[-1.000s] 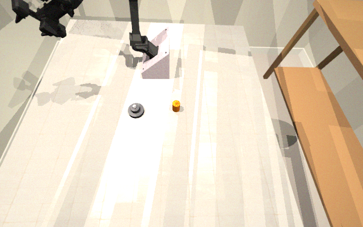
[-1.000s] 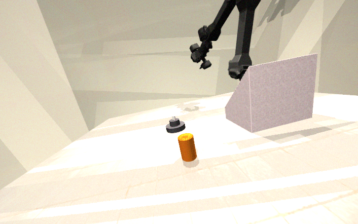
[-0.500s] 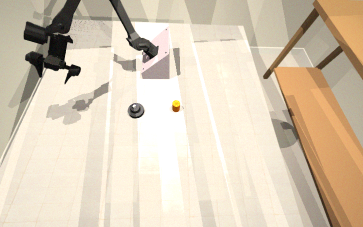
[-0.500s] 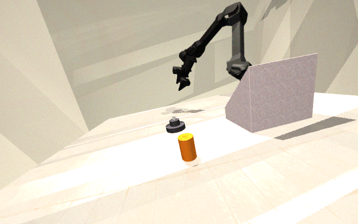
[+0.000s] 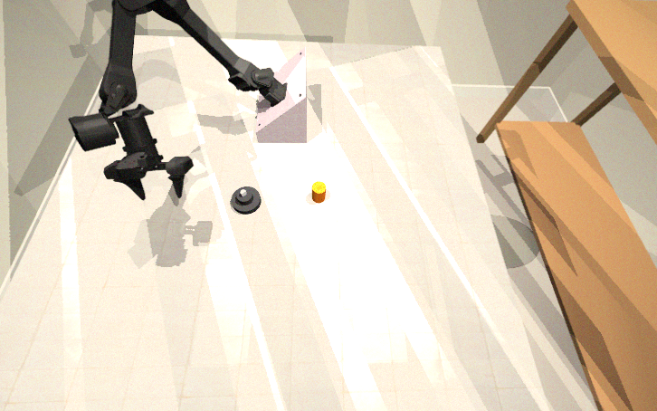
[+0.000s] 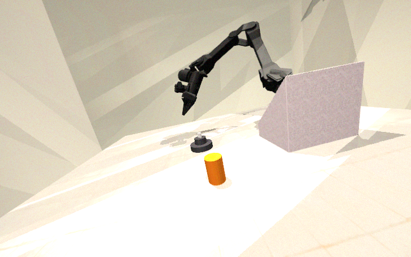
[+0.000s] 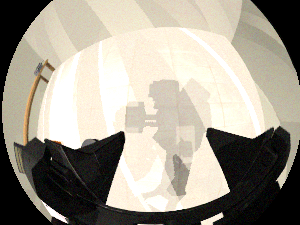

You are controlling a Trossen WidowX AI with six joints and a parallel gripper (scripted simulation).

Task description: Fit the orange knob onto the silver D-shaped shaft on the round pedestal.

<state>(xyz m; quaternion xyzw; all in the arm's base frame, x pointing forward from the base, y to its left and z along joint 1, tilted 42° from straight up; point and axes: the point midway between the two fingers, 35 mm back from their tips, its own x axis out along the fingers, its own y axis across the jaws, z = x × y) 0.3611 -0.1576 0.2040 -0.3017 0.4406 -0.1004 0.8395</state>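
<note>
The orange knob lies 10 cm behind my gripper tip, 39 cm to the left of it and 7 cm below it. The rest, counted from my gripper tip: black round pedestal: 7 cm behind, 18 cm to the left, 8 cm below.
</note>
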